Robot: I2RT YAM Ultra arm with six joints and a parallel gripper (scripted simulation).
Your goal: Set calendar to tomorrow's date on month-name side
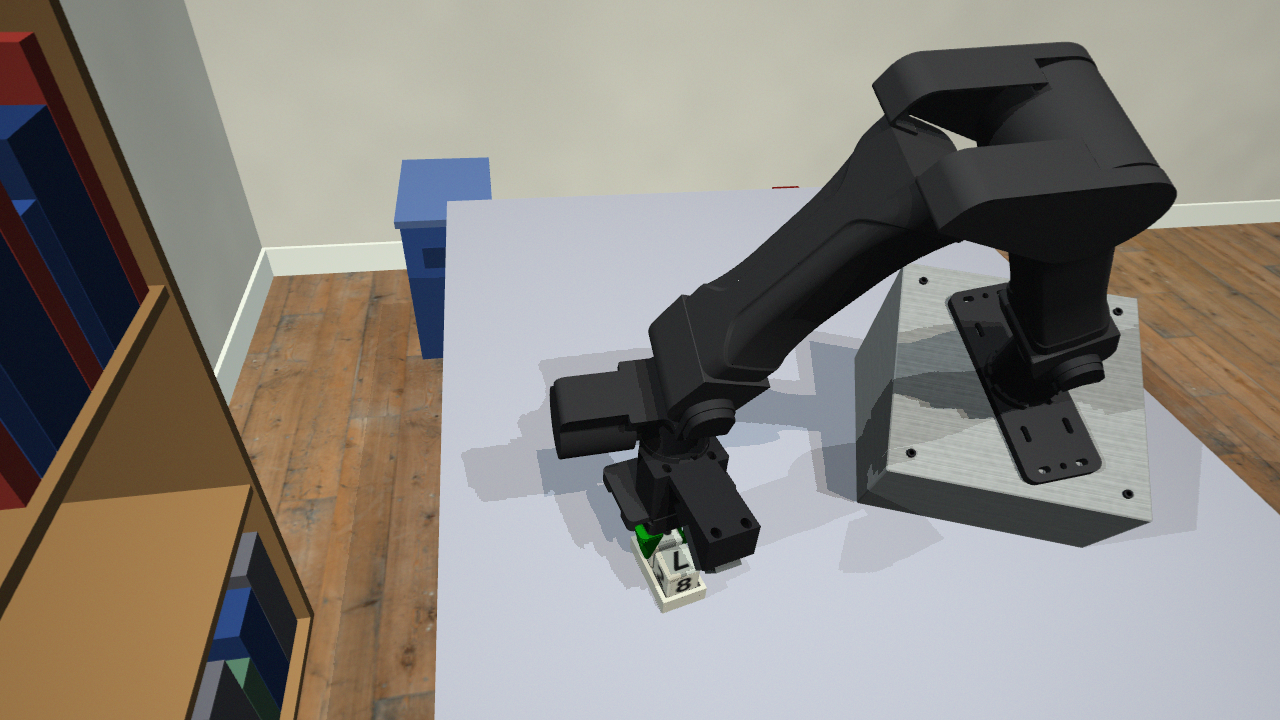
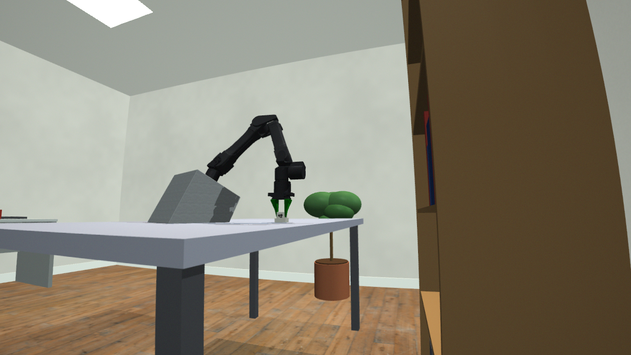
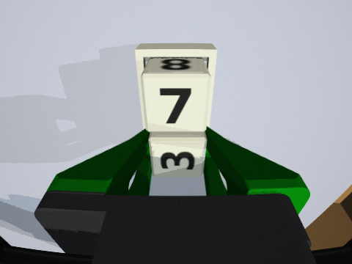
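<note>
Right now the tray is 10 mm behind my hand, 10 mm to the left of it and 20 mm below it.
</note>
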